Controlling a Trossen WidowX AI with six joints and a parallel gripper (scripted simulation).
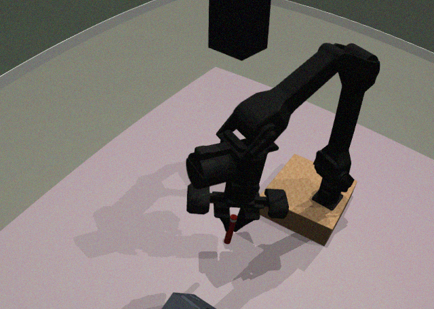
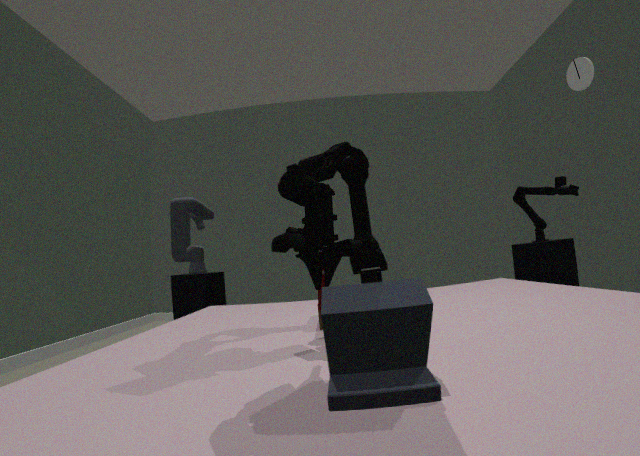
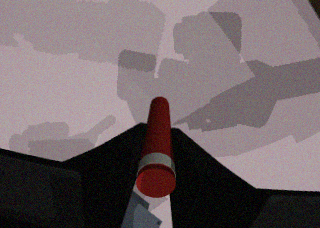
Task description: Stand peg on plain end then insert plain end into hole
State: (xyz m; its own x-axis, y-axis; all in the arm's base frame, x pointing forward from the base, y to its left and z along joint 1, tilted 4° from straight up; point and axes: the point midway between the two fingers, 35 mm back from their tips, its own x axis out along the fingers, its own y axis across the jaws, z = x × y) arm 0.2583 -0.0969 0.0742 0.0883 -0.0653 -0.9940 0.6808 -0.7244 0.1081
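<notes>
My gripper tip is now 18 cm short of the sloped panel, 9 cm to the right of it and 4 cm above it. Also, from my gripper tip: red peg 2 cm above.
</notes>
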